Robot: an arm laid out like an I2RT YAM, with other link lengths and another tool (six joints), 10 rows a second.
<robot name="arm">
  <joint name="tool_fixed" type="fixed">
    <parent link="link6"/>
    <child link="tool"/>
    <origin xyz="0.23 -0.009 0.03" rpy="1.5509 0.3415 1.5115"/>
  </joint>
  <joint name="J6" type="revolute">
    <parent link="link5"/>
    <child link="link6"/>
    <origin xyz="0.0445 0 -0.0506"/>
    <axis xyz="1 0 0"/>
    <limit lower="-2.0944" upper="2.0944"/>
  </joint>
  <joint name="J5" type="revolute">
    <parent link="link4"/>
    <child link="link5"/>
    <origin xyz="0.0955 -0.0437 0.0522"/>
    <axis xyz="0 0 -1"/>
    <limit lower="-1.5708" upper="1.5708"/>
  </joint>
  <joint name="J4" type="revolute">
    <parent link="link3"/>
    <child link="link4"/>
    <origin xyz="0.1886 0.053 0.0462"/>
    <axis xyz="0 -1 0"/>
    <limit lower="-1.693" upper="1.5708"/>
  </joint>
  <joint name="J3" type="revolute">
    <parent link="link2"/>
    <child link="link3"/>
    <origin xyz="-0.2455 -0.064 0"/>
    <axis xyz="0 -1 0"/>
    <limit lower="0" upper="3.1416"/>
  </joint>
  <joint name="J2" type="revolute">
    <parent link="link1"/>
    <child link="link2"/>
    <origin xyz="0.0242 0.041 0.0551"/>
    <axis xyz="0 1 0"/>
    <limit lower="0" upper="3.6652"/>
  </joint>
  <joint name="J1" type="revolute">
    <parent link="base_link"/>
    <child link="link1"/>
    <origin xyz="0 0 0.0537"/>
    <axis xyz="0 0 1"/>
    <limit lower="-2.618" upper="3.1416"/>
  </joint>
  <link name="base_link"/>
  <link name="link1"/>
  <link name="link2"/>
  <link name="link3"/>
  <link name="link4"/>
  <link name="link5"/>
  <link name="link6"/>
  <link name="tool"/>
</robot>
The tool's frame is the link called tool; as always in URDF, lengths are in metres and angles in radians.
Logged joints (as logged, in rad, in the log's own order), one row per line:
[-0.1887 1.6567 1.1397 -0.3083 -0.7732 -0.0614]
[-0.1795 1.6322 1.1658 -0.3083 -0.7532 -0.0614]
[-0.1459 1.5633 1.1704 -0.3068 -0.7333 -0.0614]
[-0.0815 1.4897 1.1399 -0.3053 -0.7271 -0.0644]
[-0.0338 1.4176 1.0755 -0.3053 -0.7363 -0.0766]
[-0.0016 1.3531 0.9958 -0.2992 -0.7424 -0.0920]
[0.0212 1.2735 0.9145 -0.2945 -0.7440 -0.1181]
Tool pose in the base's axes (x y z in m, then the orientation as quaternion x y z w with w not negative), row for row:
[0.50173 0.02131 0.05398 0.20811 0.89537 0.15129 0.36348]
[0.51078 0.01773 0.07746 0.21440 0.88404 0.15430 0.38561]
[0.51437 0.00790 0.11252 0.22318 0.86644 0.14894 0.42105]
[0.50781 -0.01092 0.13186 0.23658 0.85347 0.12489 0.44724]
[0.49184 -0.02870 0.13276 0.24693 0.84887 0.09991 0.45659]
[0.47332 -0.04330 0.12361 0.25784 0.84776 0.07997 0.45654]
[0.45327 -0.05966 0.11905 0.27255 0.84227 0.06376 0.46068]
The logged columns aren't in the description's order. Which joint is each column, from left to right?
Columns, left to right: J5, J2, J3, J4, J6, J1.
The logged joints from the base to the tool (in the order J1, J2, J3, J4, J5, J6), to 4 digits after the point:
[-0.0614 1.6567 1.1397 -0.3083 -0.1887 -0.7732]
[-0.0614 1.6322 1.1658 -0.3083 -0.1795 -0.7532]
[-0.0614 1.5633 1.1704 -0.3068 -0.1459 -0.7333]
[-0.0644 1.4897 1.1399 -0.3053 -0.0815 -0.7271]
[-0.0766 1.4176 1.0755 -0.3053 -0.0338 -0.7363]
[-0.0920 1.3531 0.9958 -0.2992 -0.0016 -0.7424]
[-0.1181 1.2735 0.9145 -0.2945 0.0212 -0.7440]

